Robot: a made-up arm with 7 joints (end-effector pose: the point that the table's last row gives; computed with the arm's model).
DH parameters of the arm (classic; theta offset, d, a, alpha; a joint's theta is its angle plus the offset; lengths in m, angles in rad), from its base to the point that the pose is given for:
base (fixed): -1.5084 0 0.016 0
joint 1: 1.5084 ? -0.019 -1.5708
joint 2: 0 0.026 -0.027 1.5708
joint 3: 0 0.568 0.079 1.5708
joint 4: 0 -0.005 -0.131 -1.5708
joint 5: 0 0.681 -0.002 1.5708
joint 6: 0 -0.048 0.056 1.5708
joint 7: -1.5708 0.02 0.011 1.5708
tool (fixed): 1.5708 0 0 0
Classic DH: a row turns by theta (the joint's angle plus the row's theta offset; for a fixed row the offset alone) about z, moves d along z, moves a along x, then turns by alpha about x.
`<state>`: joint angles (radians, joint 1 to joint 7).
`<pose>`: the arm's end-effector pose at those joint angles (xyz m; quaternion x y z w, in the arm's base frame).
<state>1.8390 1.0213 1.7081 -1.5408 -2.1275 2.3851 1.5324</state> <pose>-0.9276 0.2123 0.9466 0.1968 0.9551 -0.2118 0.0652</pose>
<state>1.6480 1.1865 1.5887 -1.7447 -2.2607 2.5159 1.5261</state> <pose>-0.8710 0.3481 0.7097 0.1862 0.9547 -0.1927 0.1297</pose>
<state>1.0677 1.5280 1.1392 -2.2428 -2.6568 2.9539 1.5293</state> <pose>-0.4760 0.4251 0.2210 0.0516 0.9257 -0.2924 0.2342</pose>
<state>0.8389 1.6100 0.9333 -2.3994 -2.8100 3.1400 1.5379</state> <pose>-0.3275 0.3501 0.1322 -0.0195 0.9027 -0.3719 0.2153</pose>
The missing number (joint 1, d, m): 0.474
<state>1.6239 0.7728 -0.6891 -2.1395 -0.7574 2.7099 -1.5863</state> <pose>0.3705 0.6088 0.2645 -0.2186 0.4321 -0.0557 0.8732</pose>
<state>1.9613 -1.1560 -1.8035 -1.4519 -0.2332 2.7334 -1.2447</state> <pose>0.9962 -0.4872 0.6674 0.9312 0.2785 -0.1602 0.1723</pose>
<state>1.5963 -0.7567 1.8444 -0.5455 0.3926 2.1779 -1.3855</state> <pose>-0.2948 -1.0335 1.2921 0.2834 -0.5471 -0.7790 0.1161</pose>
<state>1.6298 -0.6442 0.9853 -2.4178 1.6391 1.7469 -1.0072</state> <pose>-0.6251 0.1235 0.7999 -0.1966 0.8515 -0.3154 0.3699</pose>
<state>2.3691 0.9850 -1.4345 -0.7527 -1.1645 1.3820 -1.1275</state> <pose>-0.3450 1.0043 1.0690 0.3844 -0.3251 -0.0715 0.8611</pose>
